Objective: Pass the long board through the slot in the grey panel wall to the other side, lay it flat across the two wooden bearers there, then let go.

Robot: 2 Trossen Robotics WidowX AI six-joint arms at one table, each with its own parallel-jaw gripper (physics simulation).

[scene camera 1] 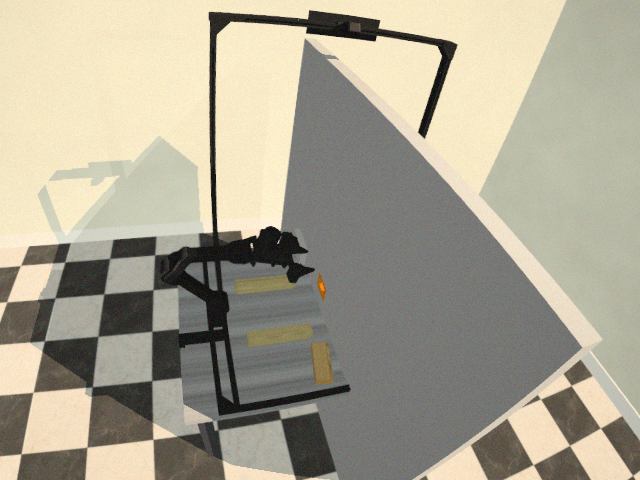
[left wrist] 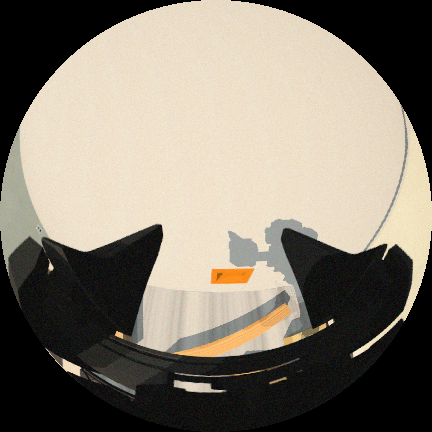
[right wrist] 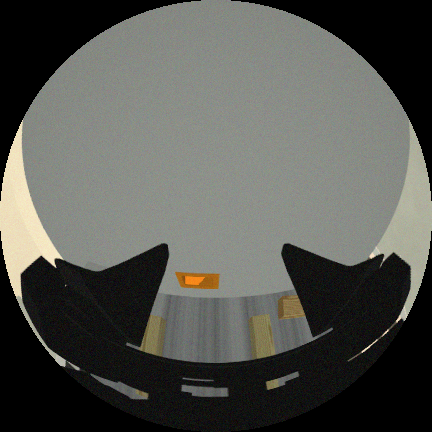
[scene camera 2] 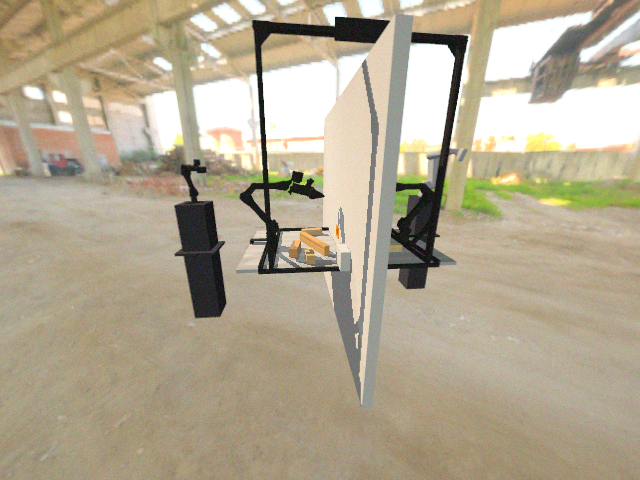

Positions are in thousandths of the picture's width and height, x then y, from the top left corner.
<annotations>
My right gripper shows in scene camera 1 (485, 543) and in the right wrist view (527, 580); in the left wrist view it is hidden by a grey panel wall, in scene camera 2 it is hidden by a grey panel wall.
</annotations>
